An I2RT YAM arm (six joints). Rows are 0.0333 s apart.
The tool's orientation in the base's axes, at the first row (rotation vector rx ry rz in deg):
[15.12, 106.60, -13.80]
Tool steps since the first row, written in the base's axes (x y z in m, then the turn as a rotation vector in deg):
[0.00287, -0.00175, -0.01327, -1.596, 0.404, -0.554]
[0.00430, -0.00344, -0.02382, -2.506, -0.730, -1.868]
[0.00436, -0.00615, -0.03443, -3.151, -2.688, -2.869]
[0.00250, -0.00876, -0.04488, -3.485, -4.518, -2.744]
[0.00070, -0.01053, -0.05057, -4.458, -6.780, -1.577]
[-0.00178, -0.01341, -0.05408, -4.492, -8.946, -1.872]
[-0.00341, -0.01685, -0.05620, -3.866, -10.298, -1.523]
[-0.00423, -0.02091, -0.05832, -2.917, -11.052, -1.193]
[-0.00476, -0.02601, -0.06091, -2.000, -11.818, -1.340]
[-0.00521, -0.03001, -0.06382, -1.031, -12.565, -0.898]
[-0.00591, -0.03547, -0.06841, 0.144, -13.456, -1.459]
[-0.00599, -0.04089, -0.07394, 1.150, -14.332, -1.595]
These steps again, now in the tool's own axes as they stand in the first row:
[0.01172, -0.00037, 0.00706, 1.020, -0.077, -1.404]
[0.02127, -0.00121, 0.01199, 2.472, -1.389, -1.504]
[0.03122, -0.00343, 0.01600, 3.499, -3.417, -1.211]
[0.04158, -0.00614, 0.01819, 3.368, -5.265, -1.009]
[0.04743, -0.00818, 0.01877, 2.404, -7.752, -1.567]
[0.05133, -0.01156, 0.01841, 2.566, -9.817, -0.868]
[0.05363, -0.01526, 0.01858, 1.969, -10.929, -0.003]
[0.05565, -0.01931, 0.01967, 1.331, -11.373, 0.985]
[0.05797, -0.02424, 0.02147, 1.157, -11.822, 2.088]
[0.06064, -0.02810, 0.02311, 0.408, -12.257, 3.058]
[0.06490, -0.03336, 0.02546, 0.546, -12.734, 4.555]
[0.06988, -0.03837, 0.02864, 0.329, -13.262, 5.768]

